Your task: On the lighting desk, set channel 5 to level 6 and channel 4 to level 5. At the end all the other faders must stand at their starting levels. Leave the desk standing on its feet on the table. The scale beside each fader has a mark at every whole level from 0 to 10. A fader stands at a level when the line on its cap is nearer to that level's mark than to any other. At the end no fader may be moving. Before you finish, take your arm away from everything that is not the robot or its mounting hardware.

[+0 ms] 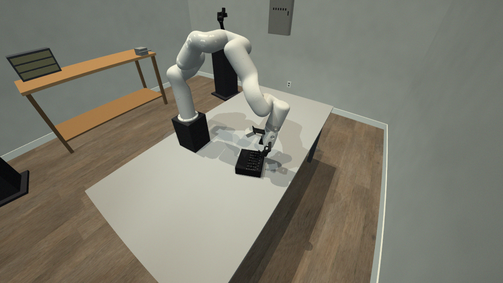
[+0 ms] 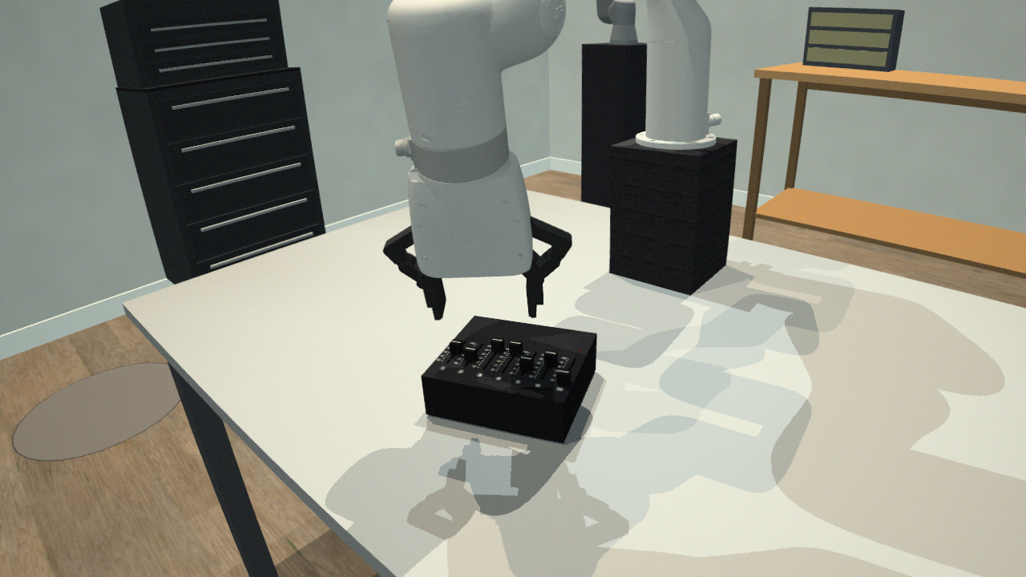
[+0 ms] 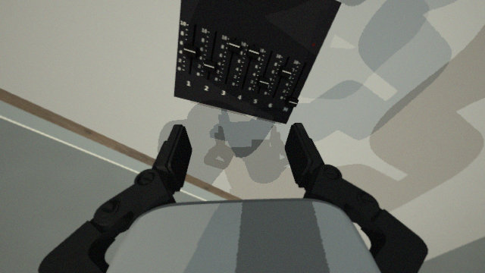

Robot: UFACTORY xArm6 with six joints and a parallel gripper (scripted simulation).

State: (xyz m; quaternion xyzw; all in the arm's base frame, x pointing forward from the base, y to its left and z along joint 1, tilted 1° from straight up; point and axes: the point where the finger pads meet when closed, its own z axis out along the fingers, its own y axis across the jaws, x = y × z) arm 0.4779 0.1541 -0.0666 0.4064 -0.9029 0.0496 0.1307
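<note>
Now: hand 9 cm above the channel 4 cap, 6 cm past it and 3 cm to the left of it. The rest, counted from my hand: channel 5 fader cap: 9 cm below, 5 cm behind; channel 3 fader cap: 9 cm below, 5 cm to the right, 5 cm behind; channel 2 fader cap: 9 cm below, 6 cm to the right, 1 cm behind.
</note>
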